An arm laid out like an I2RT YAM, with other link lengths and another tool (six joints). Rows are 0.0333 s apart.
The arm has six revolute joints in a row. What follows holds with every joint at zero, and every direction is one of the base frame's.
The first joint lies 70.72 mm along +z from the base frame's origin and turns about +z.
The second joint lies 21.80 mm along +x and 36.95 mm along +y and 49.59 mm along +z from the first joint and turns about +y.
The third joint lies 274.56 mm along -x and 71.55 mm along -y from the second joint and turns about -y.
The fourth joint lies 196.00 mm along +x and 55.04 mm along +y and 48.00 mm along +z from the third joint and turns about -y.
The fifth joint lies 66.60 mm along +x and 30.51 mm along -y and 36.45 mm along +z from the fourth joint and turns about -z.
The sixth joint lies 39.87 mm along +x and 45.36 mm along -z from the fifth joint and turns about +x.
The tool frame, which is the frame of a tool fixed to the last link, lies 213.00 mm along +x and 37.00 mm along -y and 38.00 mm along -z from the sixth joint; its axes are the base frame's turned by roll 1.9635, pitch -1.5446 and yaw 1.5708 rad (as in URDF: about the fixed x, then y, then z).
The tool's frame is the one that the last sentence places.
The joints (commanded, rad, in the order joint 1, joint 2, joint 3, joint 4, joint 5, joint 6), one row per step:
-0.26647, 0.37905, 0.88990, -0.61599, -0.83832, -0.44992
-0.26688, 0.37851, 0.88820, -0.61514, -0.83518, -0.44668
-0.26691, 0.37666, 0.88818, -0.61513, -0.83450, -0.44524
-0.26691, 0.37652, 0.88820, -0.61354, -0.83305, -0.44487
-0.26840, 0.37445, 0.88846, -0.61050, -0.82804, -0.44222
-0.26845, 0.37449, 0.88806, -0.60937, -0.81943, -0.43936
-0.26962, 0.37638, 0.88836, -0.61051, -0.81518, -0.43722
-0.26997, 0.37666, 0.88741, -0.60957, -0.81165, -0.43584
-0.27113, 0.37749, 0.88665, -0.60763, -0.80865, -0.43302
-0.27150, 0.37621, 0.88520, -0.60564, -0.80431, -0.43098
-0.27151, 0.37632, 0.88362, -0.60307, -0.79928, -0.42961
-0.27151, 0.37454, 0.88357, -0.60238, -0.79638, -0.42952
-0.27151, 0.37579, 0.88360, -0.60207, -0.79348, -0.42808
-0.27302, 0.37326, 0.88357, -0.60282, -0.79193, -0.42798
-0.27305, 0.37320, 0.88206, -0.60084, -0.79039, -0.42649
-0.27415, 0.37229, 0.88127, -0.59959, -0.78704, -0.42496
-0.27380, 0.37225, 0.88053, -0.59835, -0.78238, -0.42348
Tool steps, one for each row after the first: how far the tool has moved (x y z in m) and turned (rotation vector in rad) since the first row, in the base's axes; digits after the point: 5 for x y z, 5 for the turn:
0.00037, -0.00081, -0.00060, 0.00248, 0.00214, -0.00376
0.00009, -0.00087, -0.00039, 0.00314, 0.00116, -0.00457
0.00028, -0.00122, 0.00003, 0.00285, -0.00029, -0.00603
0.00060, -0.00264, 0.00109, 0.00319, -0.00393, -0.01268
0.00144, -0.00470, 0.00096, 0.00461, -0.00288, -0.02149
0.00214, -0.00601, 0.00030, 0.00671, 0.00099, -0.02704
0.00264, -0.00697, 0.00000, 0.00761, 0.00208, -0.03100
0.00326, -0.00798, -0.00011, 0.00963, 0.00329, -0.03534
0.00363, -0.00908, -0.00013, 0.01050, 0.00268, -0.04017
0.00432, -0.01036, -0.00024, 0.01099, 0.00264, -0.04527
0.00428, -0.01098, 0.00018, 0.01021, 0.00039, -0.04815
0.00474, -0.01173, -0.00004, 0.01139, 0.00208, -0.05114
0.00450, -0.01230, 0.00014, 0.01091, 0.00045, -0.05420
0.00482, -0.01272, -0.00004, 0.01192, 0.00074, -0.05586
0.00513, -0.01374, 0.00001, 0.01259, 0.00025, -0.06039
0.00557, -0.01481, -0.00009, 0.01332, 0.00056, -0.06478

